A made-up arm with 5 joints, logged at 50 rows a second.
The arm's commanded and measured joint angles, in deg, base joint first. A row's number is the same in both.
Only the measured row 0 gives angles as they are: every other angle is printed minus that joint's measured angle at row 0.
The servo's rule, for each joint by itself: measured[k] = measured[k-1] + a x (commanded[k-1-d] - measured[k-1]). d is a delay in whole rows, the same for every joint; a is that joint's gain. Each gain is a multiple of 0.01, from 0.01 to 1. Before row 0 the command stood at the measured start. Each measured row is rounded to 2 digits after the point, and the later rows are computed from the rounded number. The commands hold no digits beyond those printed.
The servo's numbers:
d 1
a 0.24 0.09 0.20 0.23 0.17
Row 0, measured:
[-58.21, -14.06, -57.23, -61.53, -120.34]
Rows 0 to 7, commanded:
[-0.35, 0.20, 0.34, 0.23, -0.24]
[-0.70, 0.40, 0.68, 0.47, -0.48]
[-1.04, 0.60, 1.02, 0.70, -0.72]
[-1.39, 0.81, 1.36, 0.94, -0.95]
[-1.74, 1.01, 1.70, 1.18, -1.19]
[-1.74, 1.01, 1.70, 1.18, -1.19]
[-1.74, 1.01, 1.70, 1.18, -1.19]
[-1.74, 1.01, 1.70, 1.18, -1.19]
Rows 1 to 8, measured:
[0.00, 0.00, 0.00, 0.00, 0.00]
[-0.08, 0.02, 0.07, 0.05, -0.04]
[-0.23, 0.05, 0.19, 0.15, -0.11]
[-0.42, 0.10, 0.36, 0.28, -0.21]
[-0.65, 0.16, 0.56, 0.43, -0.34]
[-0.91, 0.24, 0.79, 0.60, -0.48]
[-1.11, 0.31, 0.97, 0.73, -0.60]
[-1.26, 0.37, 1.12, 0.83, -0.70]

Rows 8 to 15, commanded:
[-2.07, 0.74, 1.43, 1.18, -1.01]
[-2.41, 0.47, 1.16, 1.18, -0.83]
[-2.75, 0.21, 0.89, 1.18, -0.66]
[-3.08, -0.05, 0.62, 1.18, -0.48]
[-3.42, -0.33, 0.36, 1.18, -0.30]
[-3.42, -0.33, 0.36, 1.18, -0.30]
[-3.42, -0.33, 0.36, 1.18, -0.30]
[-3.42, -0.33, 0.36, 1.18, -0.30]
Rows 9 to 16, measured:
[-1.38, 0.43, 1.24, 0.91, -0.78]
[-1.55, 0.46, 1.28, 0.97, -0.82]
[-1.76, 0.46, 1.26, 1.02, -0.82]
[-2.00, 0.44, 1.19, 1.06, -0.79]
[-2.26, 0.40, 1.08, 1.09, -0.74]
[-2.54, 0.33, 0.94, 1.11, -0.67]
[-2.75, 0.27, 0.82, 1.13, -0.61]
[-2.91, 0.22, 0.73, 1.14, -0.56]

